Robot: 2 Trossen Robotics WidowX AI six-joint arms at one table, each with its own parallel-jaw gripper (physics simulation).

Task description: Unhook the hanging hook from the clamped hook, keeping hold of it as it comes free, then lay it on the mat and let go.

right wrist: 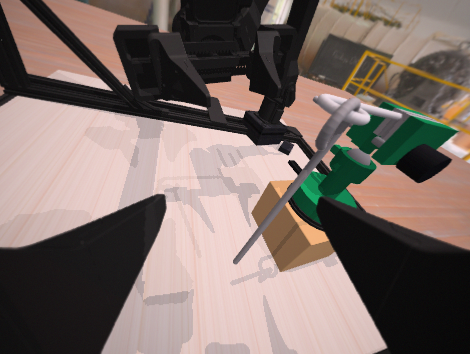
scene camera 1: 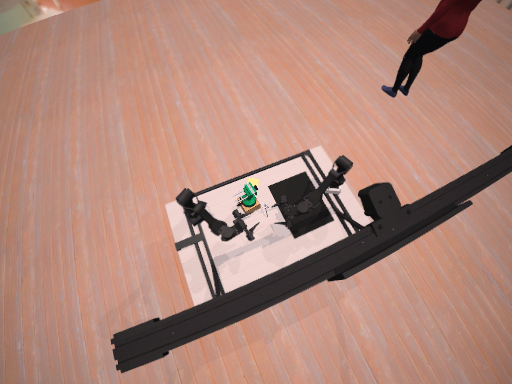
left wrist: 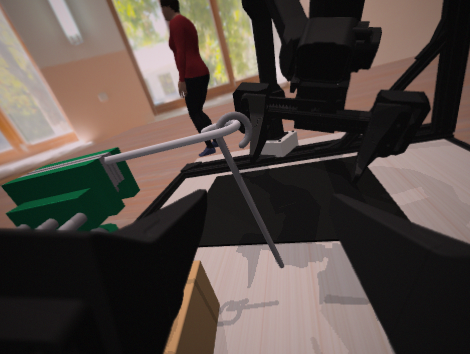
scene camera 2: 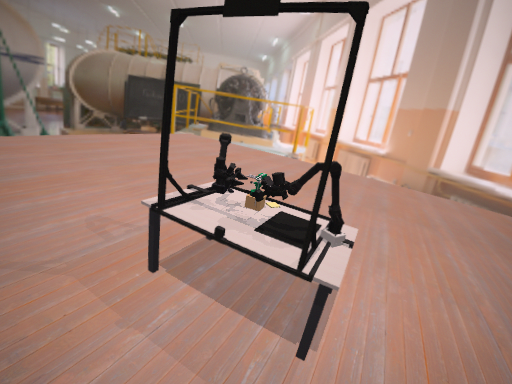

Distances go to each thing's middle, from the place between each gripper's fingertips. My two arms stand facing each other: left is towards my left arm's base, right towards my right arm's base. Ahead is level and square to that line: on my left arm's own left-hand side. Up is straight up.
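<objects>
The black mat [scene camera 1: 296, 187] is 10 cm ahead of my right hand, 23 cm to the right of it and 18 cm below it. Counting from that same right hand, I find the tan block [right wrist: 292, 242] 16 cm ahead, 11 cm to the left and 14 cm below, while the green base [right wrist: 345, 170] is likewise 16 cm ahead and 11 cm to the left, but 4 cm below. As for the hanging hook [right wrist: 334, 127], my right hand is 4 cm short of it, 2 cm to the right of it and 2 cm above it.
From my left hand, the mat is 10 cm ahead, 32 cm to the right and 21 cm below. The block is 16 cm ahead of my left hand, 1 cm to the left of it and 17 cm below it; the base shares those 16 cm ahead of my left hand and 1 cm to the left of it, yet it is 7 cm below it. My left gripper is 4 cm short of the hook, 7 cm to the left of it and 5 cm above it.
</objects>
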